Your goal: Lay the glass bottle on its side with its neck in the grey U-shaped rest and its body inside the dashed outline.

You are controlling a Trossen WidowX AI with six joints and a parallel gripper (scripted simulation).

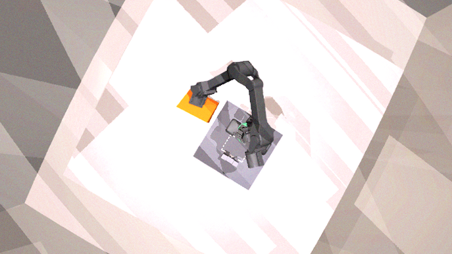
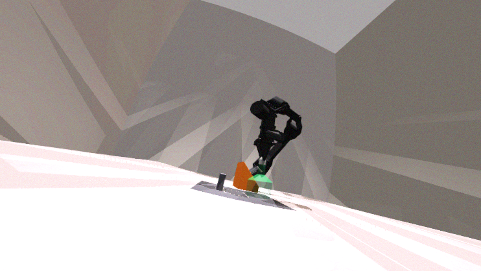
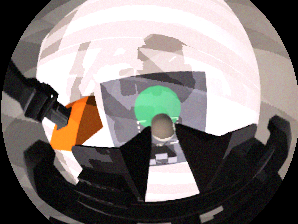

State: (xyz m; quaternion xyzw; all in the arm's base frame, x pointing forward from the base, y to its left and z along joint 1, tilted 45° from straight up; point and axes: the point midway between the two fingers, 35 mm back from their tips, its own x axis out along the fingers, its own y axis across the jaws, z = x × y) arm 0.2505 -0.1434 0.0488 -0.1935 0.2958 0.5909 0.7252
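Now: gripper tip 50 mm above the green glass bottle. Round my gripper tip: dark grey mat: 140 mm below, 60 mm to the right, 10 mm behind.
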